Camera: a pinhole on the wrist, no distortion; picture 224 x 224 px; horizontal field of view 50.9 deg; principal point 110.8 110.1 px. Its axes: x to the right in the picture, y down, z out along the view. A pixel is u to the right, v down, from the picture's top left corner.
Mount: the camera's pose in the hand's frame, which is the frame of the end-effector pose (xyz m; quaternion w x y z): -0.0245 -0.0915 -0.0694 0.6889 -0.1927 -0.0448 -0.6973
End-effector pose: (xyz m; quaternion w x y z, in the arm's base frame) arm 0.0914 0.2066 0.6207 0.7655 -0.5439 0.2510 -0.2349
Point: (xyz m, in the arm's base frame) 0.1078 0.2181 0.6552
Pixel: 56.1 114.0
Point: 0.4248 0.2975 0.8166
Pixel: 213.6 176.1
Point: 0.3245 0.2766 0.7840
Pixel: 208.1 164.1
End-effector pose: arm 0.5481 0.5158 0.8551 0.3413 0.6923 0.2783 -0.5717
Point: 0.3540 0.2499 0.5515
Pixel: 158.1 204.3
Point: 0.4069 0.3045 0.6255
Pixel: 139.9 197.2
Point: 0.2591 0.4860 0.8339
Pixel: outside the picture
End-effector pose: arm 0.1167 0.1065 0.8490 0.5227 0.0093 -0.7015 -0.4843
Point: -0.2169 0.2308 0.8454
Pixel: 198.0 125.5
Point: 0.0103 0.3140 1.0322
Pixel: 10.2 124.9
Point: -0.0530 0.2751 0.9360
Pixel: 81.3 113.4
